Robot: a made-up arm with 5 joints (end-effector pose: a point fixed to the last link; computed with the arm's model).
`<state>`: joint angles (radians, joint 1 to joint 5).
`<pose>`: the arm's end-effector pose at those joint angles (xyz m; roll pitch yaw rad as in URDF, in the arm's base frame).
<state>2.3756 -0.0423 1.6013 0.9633 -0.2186</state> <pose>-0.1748 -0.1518 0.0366 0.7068 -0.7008 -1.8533</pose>
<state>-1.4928 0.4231 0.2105 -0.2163 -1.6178</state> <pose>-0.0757 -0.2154 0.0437 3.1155 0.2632 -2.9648</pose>
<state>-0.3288 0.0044 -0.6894 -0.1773 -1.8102</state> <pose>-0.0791 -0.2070 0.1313 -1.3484 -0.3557 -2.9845</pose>
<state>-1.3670 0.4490 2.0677 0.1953 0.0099</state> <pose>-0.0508 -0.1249 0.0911 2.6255 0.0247 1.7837</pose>
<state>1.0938 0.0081 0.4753 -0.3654 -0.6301</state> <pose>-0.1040 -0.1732 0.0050 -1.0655 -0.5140 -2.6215</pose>
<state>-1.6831 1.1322 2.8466 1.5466 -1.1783</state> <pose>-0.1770 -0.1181 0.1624 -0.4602 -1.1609 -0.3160</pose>
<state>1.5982 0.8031 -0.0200 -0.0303 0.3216</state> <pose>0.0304 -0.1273 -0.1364 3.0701 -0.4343 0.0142</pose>
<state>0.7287 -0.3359 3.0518 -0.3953 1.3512</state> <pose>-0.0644 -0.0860 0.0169 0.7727 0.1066 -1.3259</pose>
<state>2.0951 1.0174 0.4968 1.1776 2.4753</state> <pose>-0.0163 -0.1333 -0.1997 -1.9190 0.9945 2.0196</pose>
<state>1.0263 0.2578 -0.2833 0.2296 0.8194</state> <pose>0.0230 -0.0429 -0.0416 -2.7036 -0.3571 0.0269</pose>
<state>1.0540 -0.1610 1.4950 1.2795 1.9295</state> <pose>-0.1727 -0.0798 0.0765 1.4999 -0.9074 2.5716</pose>
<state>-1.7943 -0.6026 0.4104 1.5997 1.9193</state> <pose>-0.1374 -0.4031 0.0102 -0.8874 0.0859 -1.6353</pose>
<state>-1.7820 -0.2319 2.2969 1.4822 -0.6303</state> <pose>-0.2411 -0.1352 0.1426 -1.1502 -0.4766 0.7118</pose>
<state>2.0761 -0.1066 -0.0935 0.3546 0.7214</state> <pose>0.0057 -0.1133 -0.0780 2.4606 -0.5794 0.7884</pose>
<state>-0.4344 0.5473 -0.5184 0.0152 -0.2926</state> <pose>0.0431 -0.1096 0.1423 -1.4725 -0.0168 -1.0241</pose>
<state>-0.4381 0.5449 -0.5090 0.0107 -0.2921</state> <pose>0.0427 -0.1113 0.1414 -1.4742 -0.0066 -1.0308</pose>
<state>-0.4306 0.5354 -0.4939 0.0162 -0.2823</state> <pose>0.0424 -0.1119 0.1399 -1.4736 0.0022 -1.0374</pose>
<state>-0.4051 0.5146 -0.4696 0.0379 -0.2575</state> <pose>0.0424 -0.1109 0.1379 -1.4683 0.0079 -1.0441</pose>
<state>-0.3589 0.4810 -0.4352 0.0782 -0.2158</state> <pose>0.0427 -0.1084 0.1354 -1.4554 0.0068 -1.0519</pose>
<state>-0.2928 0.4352 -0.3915 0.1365 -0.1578</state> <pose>0.0434 -0.1052 0.1330 -1.4320 -0.0060 -1.0613</pose>
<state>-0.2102 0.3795 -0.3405 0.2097 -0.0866</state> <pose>0.0440 -0.1018 0.1313 -1.3965 -0.0361 -1.0729</pose>
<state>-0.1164 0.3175 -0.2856 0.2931 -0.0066</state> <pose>0.0442 -0.0988 0.1313 -1.3494 -0.0879 -1.0859</pose>
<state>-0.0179 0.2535 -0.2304 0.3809 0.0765</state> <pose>0.0432 -0.0962 0.1331 -1.2945 -0.1614 -1.0997</pose>
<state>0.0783 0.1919 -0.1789 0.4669 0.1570</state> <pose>0.0408 -0.0933 0.1366 -1.2373 -0.2516 -1.1134</pose>
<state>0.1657 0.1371 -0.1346 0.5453 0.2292</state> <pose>0.0371 -0.0899 0.1410 -1.1838 -0.3487 -1.1259</pose>
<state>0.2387 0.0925 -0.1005 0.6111 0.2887</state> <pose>0.0329 -0.0859 0.1452 -1.1394 -0.4406 -1.1357</pose>
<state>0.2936 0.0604 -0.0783 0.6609 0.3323</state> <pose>0.0292 -0.0817 0.1484 -1.1077 -0.5161 -1.1411</pose>
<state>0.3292 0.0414 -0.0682 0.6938 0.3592</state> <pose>0.0268 -0.0780 0.1503 -1.0902 -0.5685 -1.1407</pose>
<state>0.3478 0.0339 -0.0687 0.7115 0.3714</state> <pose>0.0261 -0.0749 0.1509 -1.0860 -0.5979 -1.1342</pose>
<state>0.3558 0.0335 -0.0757 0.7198 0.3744</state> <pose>0.0265 -0.0724 0.1509 -1.0899 -0.6122 -1.1239</pose>
